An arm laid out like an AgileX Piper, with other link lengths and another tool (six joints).
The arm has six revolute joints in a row. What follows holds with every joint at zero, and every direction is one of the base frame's.
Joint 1 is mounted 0.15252 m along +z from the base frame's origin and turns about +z.
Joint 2 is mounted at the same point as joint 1 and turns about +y.
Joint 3 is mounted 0.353 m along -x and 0.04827 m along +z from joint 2 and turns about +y.
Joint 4 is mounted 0.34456 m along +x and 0.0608 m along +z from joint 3 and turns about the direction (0.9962, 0, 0.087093).
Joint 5 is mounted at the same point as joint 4 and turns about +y.
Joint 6 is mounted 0.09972 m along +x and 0.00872 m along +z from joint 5 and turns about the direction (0.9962, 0, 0.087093).
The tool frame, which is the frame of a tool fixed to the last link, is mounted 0.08 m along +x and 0.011 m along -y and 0.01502 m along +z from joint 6; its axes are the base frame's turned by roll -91.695, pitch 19.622 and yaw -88.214 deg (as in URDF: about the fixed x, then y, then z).
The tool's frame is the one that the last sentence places.
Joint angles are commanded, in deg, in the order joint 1, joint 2, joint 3, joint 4, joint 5, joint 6. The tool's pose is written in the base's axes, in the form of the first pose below.
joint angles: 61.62, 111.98, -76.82, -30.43, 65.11, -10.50
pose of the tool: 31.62 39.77 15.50 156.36 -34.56 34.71
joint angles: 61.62, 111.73, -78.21, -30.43, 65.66, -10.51
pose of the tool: 31.93 40.25 16.53 157.04 -35.48 35.46
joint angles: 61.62, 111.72, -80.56, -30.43, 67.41, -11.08
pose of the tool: 32.34 40.77 17.94 157.11 -36.16 36.24
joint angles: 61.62, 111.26, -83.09, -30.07, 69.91, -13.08
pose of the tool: 32.57 41.11 19.82 157.15 -35.46 36.53
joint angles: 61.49, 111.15, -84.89, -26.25, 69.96, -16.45
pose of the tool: 32.07 42.07 20.45 160.07 -33.85 32.43
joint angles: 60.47, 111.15, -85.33, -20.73, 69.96, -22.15
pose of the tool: 31.47 42.26 20.02 162.47 -30.06 25.16
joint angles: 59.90, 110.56, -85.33, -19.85, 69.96, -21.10
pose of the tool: 31.66 41.97 20.47 162.91 -33.07 24.26
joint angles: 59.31, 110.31, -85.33, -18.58, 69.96, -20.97
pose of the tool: 31.76 41.75 20.57 163.28 -34.83 22.63
